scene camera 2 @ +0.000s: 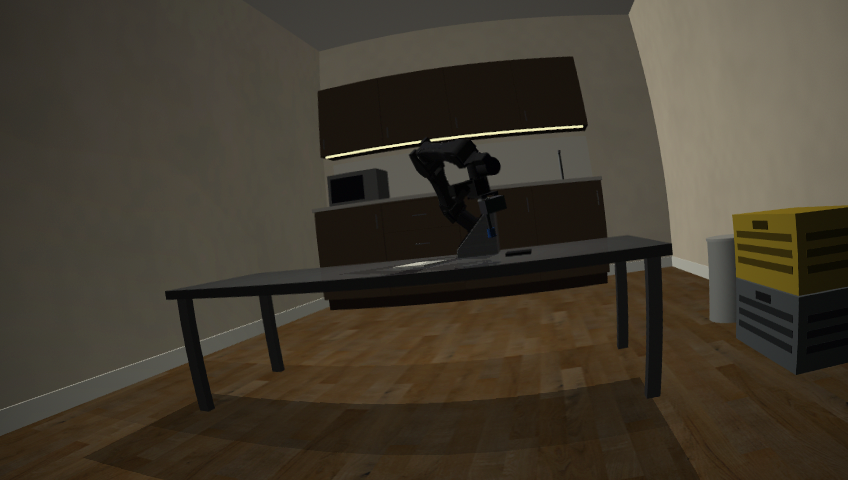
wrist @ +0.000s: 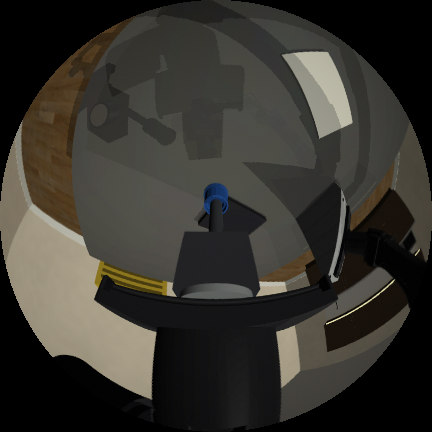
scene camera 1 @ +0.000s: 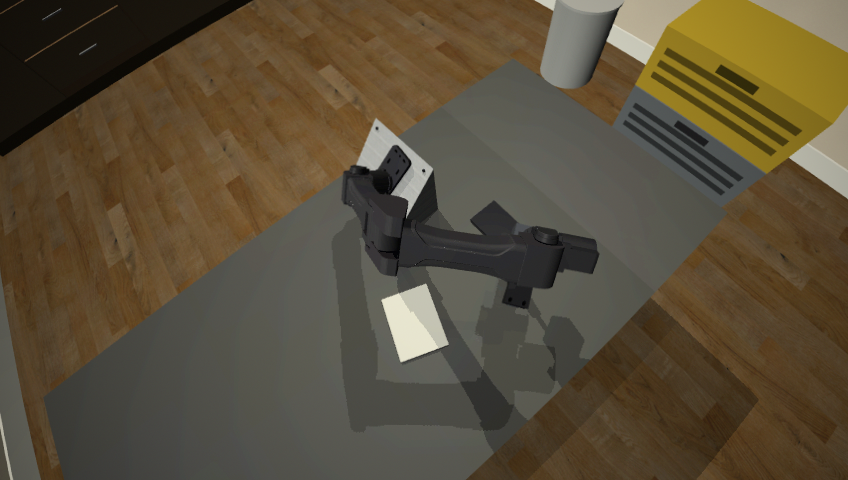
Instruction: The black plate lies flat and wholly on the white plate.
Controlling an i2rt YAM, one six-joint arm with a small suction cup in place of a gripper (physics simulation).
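Frame: origin at the arm's base, x up, y left, z back, level; metres.
Seen in the pictures: hand at its tool point: (scene camera 2: 492,236) (wrist: 215,193); arm's base at its link origin: (scene camera 2: 476,227) (wrist: 343,240) (scene camera 1: 385,181).
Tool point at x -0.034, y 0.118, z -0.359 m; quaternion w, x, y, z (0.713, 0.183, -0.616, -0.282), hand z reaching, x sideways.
Note:
Pixels of each thing's top centre, then the offset from my tool point to it. Level surfaces: height alone.
- black plate at its top centre: (wrist: 233,222) (scene camera 1: 498,225) (scene camera 2: 518,251) dx -0.063, dy +0.071, dz +0.115 m
- white plate at its top centre: (wrist: 327,91) (scene camera 1: 413,321) (scene camera 2: 421,263) dx -0.067, dy -0.260, dz +0.039 m
- table at its surface level: dx -0.073 m
The black plate (scene camera 1: 492,217) (scene camera 2: 518,252) (wrist: 245,216) lies flat on the grey table, partly hidden by the arm in scene camera 1 and by the tool in the wrist view. The white plate (scene camera 1: 414,322) (scene camera 2: 419,264) (wrist: 325,92) lies flat on the table, apart from the black plate, with a shadow across it. My gripper, a blue suction cup (scene camera 2: 490,232) (wrist: 216,192), is shut with nothing on it. In scene camera 2 it hangs above the table, to the left of the black plate. The arm hides the cup in scene camera 1.
The light base bracket (scene camera 1: 367,148) of the arm stands on the table (scene camera 1: 238,327) (scene camera 2: 238,284), near the long edge on the cabinet side. A grey bin (scene camera 1: 577,47) (scene camera 2: 721,279) and stacked yellow and grey crates (scene camera 1: 737,71) (scene camera 2: 764,246) stand on the floor beyond the table.

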